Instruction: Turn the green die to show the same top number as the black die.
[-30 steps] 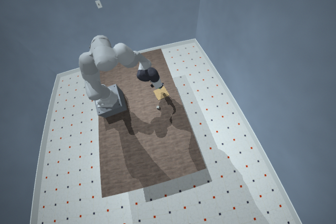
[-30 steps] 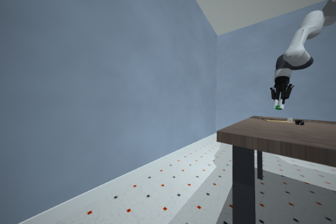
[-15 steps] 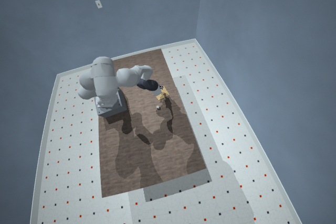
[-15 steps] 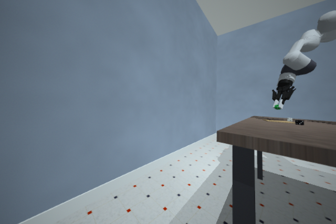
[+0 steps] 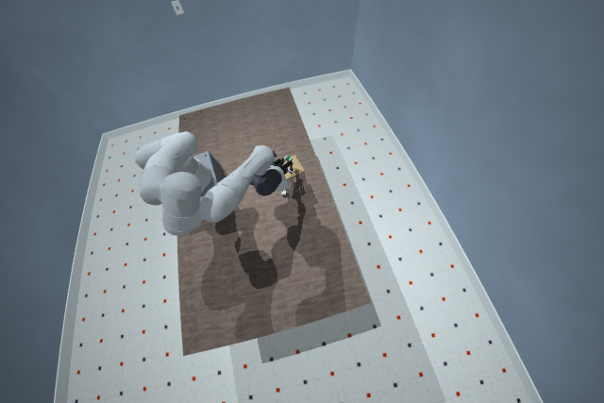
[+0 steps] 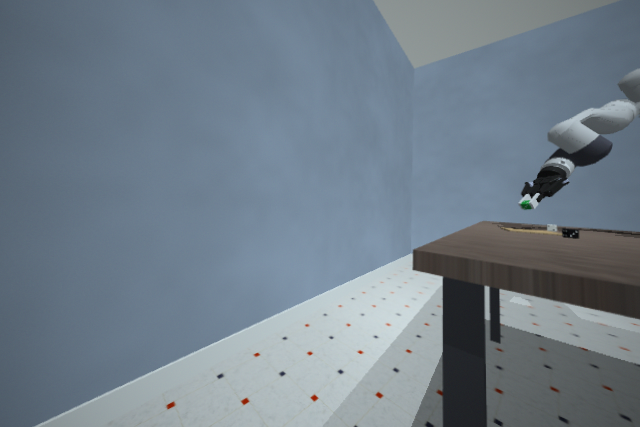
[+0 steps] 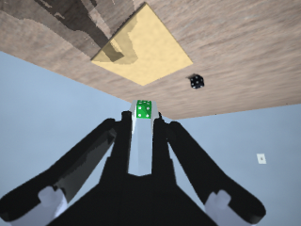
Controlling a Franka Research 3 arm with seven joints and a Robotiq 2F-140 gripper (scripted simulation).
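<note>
My hand is 20 mm to the right of the tan mat and 110 mm above it. From my hand the other things lie so: green die: 10 mm ahead, 20 mm to the left, 10 mm below; then white die: 60 mm behind, 150 mm to the right, 100 mm below; then black die: 80 mm behind, 140 mm to the left, 100 mm below.
</note>
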